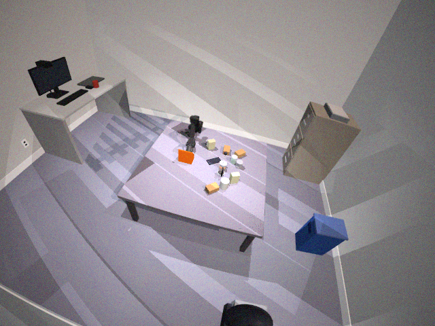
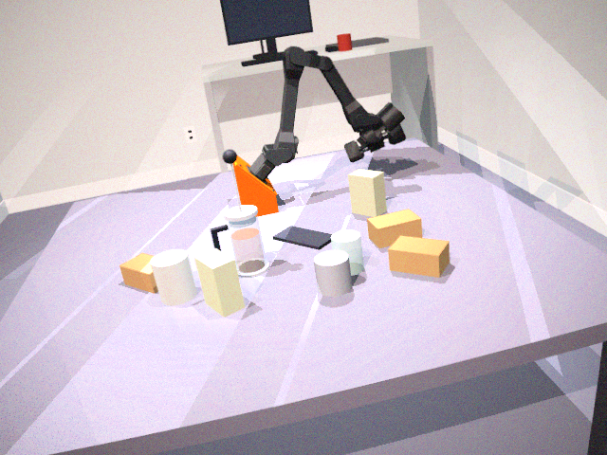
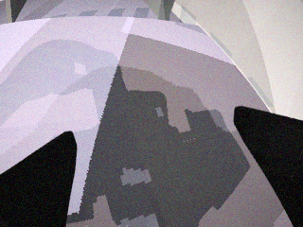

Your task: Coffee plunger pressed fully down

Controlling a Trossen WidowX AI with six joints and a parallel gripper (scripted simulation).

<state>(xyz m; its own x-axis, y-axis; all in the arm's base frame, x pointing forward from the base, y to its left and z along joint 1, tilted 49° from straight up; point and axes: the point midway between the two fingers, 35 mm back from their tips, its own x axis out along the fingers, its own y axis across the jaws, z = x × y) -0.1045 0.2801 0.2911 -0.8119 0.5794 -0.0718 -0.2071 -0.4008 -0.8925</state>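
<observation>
The glass coffee press lies 520 mm to the right of my gripper tip, 510 mm ahead of it and 60 mm above it. The rest, counted from my gripper tip: pale cylinder (670 mm to the right, 550 mm ahead, 30 mm below); dark flat plate (400 mm ahead, 350 mm to the right, 70 mm below).
</observation>
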